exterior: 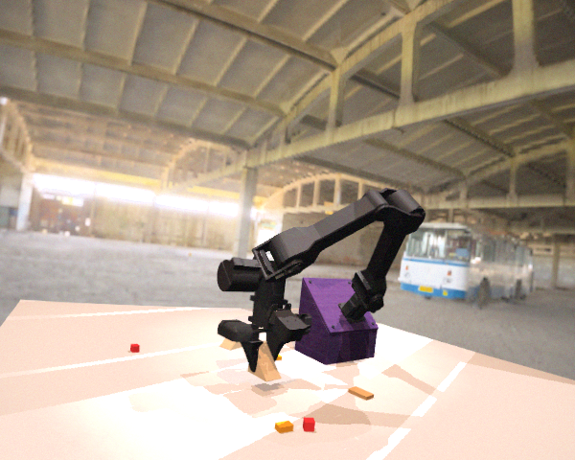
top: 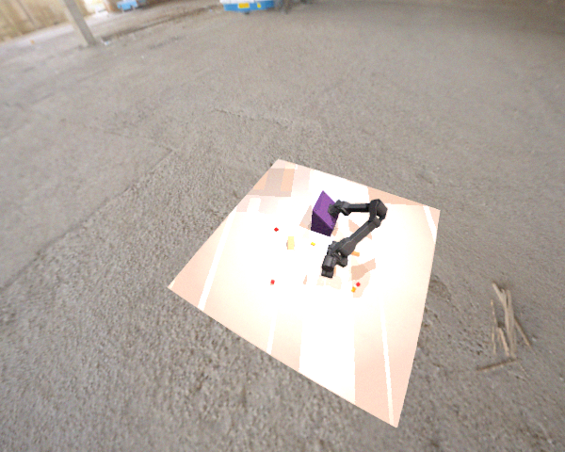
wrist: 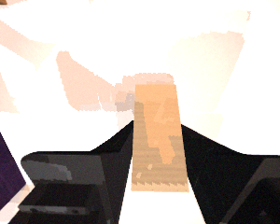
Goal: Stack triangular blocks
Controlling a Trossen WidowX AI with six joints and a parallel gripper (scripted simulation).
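The tan triangular block is 10 mm above my gripper tip.
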